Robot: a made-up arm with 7 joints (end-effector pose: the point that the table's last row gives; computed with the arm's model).
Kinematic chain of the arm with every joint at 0, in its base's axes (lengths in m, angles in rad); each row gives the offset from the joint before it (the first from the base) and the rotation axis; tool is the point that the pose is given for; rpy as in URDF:
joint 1: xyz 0 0 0.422 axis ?
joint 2: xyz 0 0 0 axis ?
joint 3: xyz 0 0 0.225 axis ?
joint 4: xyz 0.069 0 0 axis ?
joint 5: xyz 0.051 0 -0.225 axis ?
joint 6: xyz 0 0 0 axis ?
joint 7: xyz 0.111 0 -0.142 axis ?
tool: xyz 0 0 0 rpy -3.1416 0 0
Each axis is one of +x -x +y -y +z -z.
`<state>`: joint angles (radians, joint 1 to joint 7).
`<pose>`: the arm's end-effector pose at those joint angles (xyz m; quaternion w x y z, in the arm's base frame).
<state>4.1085 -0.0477 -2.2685 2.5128 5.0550 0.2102 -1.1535</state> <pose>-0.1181 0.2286 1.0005 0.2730 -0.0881 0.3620 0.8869</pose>
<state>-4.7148 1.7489 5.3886 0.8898 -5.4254 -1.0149 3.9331</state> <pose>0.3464 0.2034 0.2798 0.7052 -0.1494 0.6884 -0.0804</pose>
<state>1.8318 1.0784 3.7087 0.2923 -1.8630 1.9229 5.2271</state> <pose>0.0331 -0.1490 0.6757 0.3195 0.3561 -0.0683 -0.8754</pose>
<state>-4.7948 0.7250 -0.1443 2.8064 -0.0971 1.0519 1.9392</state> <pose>0.0823 0.5437 0.7235 0.4994 -0.8378 0.2159 -0.0458</pose>
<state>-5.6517 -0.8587 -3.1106 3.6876 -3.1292 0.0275 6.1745</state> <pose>-0.3094 -0.2250 0.8516 0.2729 0.1365 0.0409 -0.9514</pose>
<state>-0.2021 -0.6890 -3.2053 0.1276 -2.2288 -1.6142 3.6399</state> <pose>-0.1350 -0.0795 0.4736 0.8071 0.5238 0.2471 -0.1146</pose>
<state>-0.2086 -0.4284 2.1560 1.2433 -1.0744 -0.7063 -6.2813</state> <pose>-0.3570 0.2943 0.5304 0.3658 0.2170 -0.7899 -0.4418</pose>
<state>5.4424 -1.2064 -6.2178 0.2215 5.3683 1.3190 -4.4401</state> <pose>0.0606 -0.1848 0.5035 0.3785 0.2958 -0.8358 0.2657</pose>
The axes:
joint 1: +z
joint 2: +y
joint 3: +z
joint 4: -y
joint 5: -z
joint 6: +y
joint 7: -z

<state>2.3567 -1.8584 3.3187 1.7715 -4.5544 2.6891 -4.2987</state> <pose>0.3257 -0.0540 0.1701 0.2661 0.1388 0.0773 0.9508</pose>
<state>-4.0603 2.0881 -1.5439 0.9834 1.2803 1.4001 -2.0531</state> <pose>0.3134 0.2045 0.2927 0.3692 0.4387 0.7976 -0.1873</pose>
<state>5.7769 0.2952 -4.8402 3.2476 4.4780 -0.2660 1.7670</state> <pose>0.0427 0.0154 0.9921 0.4274 -0.0063 0.0160 -0.9039</pose>
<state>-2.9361 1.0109 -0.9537 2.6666 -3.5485 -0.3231 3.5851</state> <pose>-0.5125 0.1739 0.5701 0.6202 0.0687 -0.6582 -0.4212</pose>
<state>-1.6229 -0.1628 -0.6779 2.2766 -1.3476 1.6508 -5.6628</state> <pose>-0.3084 -0.0544 0.8884 0.5525 -0.2021 -0.7822 -0.2051</pose>
